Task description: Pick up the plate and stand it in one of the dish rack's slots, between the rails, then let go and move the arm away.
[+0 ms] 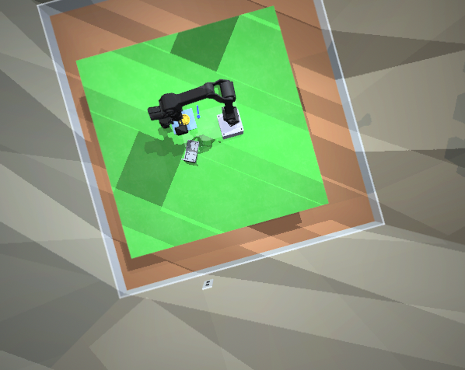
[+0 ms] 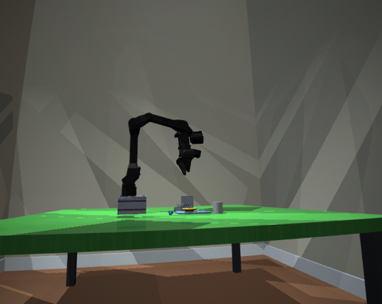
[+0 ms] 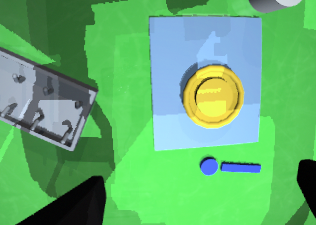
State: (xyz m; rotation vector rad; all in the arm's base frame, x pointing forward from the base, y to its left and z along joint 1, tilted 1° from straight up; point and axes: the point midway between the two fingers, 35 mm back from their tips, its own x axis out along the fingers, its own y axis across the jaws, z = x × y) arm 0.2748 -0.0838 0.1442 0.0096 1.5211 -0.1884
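My gripper tip is 180 mm above the yellow plate, 60 mm to the left of it and 10 mm past it. From my gripper tip the other things lie so: blue spoon 190 mm below, 100 mm behind, 60 mm to the right; grey dish rack 170 mm below, 140 mm to the left, 30 mm ahead; light blue mat 190 mm below, 60 mm to the right.
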